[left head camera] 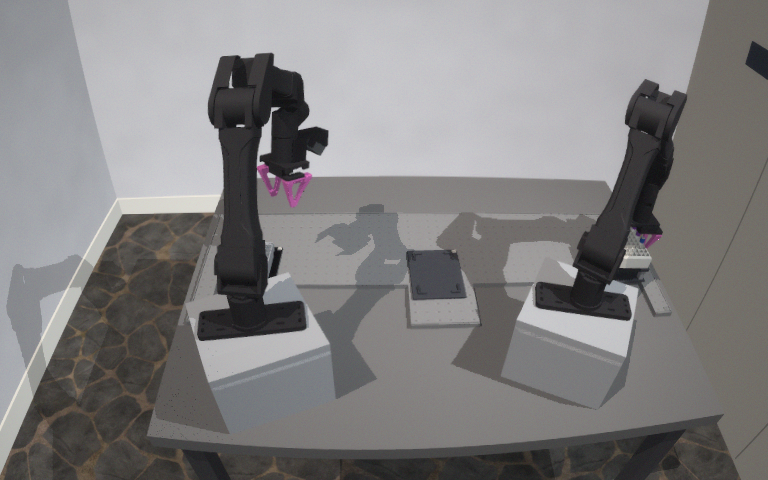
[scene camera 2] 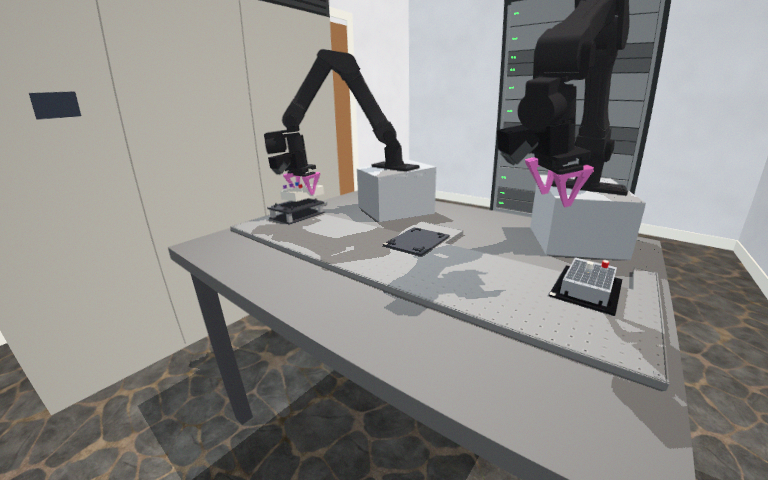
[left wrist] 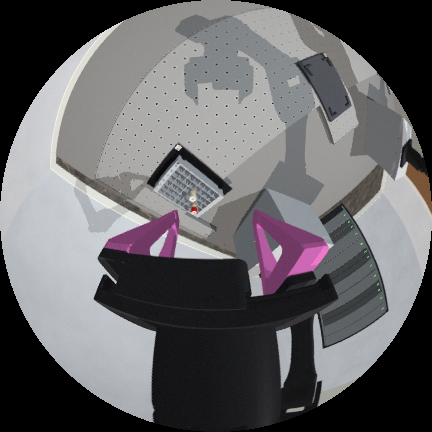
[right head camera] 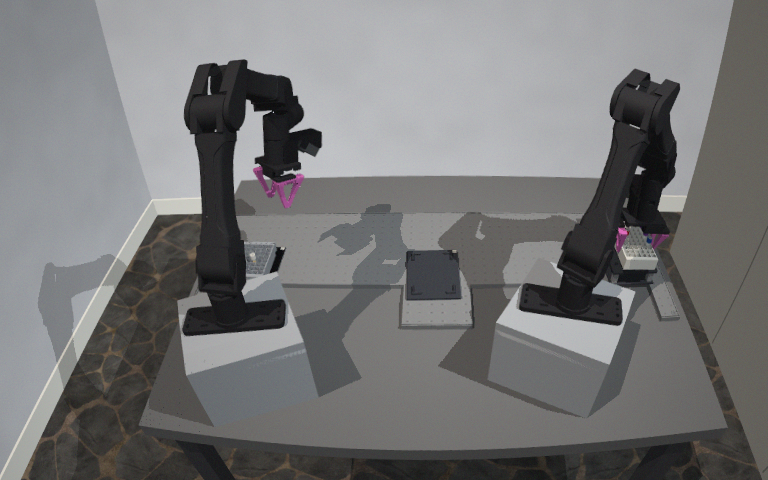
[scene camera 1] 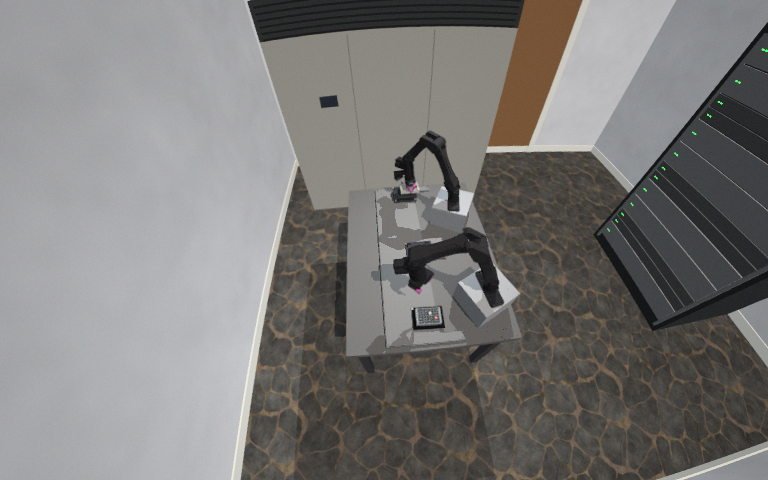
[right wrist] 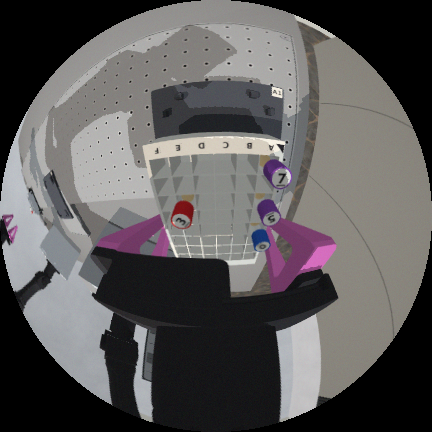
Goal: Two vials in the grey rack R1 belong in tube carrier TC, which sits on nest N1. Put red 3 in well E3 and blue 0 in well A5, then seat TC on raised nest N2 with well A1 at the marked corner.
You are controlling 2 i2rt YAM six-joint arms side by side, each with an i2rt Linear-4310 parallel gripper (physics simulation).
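Places are measured from the left arm's base along level axes (x ahead, y left, z up), in metres.
Where they show: left gripper, fingertip midpoint: (left head camera: 283, 201) (scene camera 2: 555, 199) (left wrist: 215, 214) (right head camera: 279, 202) (scene camera 1: 423, 287); right gripper, fingertip midpoint: (left head camera: 627, 250) (scene camera 2: 304, 193) (right head camera: 633, 251) (scene camera 1: 410, 188) (right wrist: 215, 215); left arm's base, link origin: (left head camera: 251, 322) (scene camera 2: 585, 187) (right head camera: 234, 319) (scene camera 1: 489, 288) (right wrist: 52, 265); right arm's base, link origin: (left head camera: 583, 303) (scene camera 2: 394, 167) (right head camera: 571, 306) (scene camera 1: 453, 200).
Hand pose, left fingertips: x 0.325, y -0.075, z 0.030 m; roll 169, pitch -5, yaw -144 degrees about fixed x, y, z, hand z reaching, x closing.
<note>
Each offset is from my left fingertips to the centre of the thing.
My right gripper (right head camera: 638, 246) (scene camera 2: 301, 188) (right wrist: 215, 215) is shut on the off-white tube carrier TC @[0.167 m back, 0.808 m right, 0.100 m down] (right head camera: 638, 263) (scene camera 2: 303, 193) (right wrist: 213, 145). It holds TC roughly level, a little above raised nest N2 @[0.135 m back, 0.814 m right, 0.153 m down] (scene camera 2: 297, 210) (right wrist: 215, 95). TC's black corner mark by A and N2's A1 label lie on the same side in the right wrist view. Red 3 @[0.144 m back, 0.791 m right, 0.090 m down] (right wrist: 182, 215) stands under letter E; blue 0 @[0.178 m back, 0.841 m right, 0.092 m down] (right wrist: 261, 240) stands in the A column with purple 5 @[0.152 m back, 0.845 m right, 0.092 m down] (right wrist: 269, 212) and purple 7 @[0.125 m back, 0.849 m right, 0.092 m down] (right wrist: 277, 174). My left gripper (left head camera: 283, 199) (scene camera 2: 556, 198) (left wrist: 215, 214) is open and empty, high above the table.
Grey rack R1 @[0.013 m back, 0.092 m left, 0.160 m down] (scene camera 1: 419, 323) (scene camera 2: 585, 293) holds a red-capped vial @[0.042 m back, 0.118 m left, 0.150 m down] (scene camera 2: 605, 263) (left wrist: 194, 210) and a white-capped vial @[0.021 m back, 0.087 m left, 0.150 m down] (scene camera 2: 590, 266) (left wrist: 193, 198). Low dark nest N1 @[0.096 m back, 0.330 m right, 0.173 m down] (left head camera: 434, 274) (right head camera: 432, 274) (scene camera 2: 417, 240) lies mid-table. White arm pedestals (scene camera 2: 396, 192) (scene camera 2: 589, 226) stand behind the perforated plate in scene camera 2.
</note>
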